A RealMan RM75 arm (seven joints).
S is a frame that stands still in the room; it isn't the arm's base.
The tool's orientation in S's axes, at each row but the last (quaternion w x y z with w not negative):
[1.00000 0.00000 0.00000 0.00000]
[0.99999 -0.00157 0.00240 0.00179]
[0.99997 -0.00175 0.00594 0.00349]
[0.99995 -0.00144 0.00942 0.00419]
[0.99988 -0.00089 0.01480 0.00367]
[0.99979 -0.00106 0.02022 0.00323]
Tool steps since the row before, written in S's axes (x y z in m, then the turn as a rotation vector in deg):
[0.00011 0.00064 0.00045 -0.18 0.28 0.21]
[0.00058 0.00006 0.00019 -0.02 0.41 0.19]
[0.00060 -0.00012 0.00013 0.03 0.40 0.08]
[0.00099 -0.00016 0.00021 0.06 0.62 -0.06]
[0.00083 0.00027 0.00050 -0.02 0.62 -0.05]
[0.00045 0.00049 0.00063 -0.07 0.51 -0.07]
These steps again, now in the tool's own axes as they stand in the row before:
[0.00011 0.00064 0.00045 -0.18 0.28 0.21]
[0.00058 0.00006 0.00019 -0.02 0.41 0.19]
[0.00060 -0.00012 0.00014 0.03 0.40 0.08]
[0.00098 -0.00017 0.00023 0.07 0.62 -0.06]
[0.00082 0.00026 0.00052 -0.01 0.62 -0.05]
[0.00043 0.00049 0.00065 -0.06 0.51 -0.07]

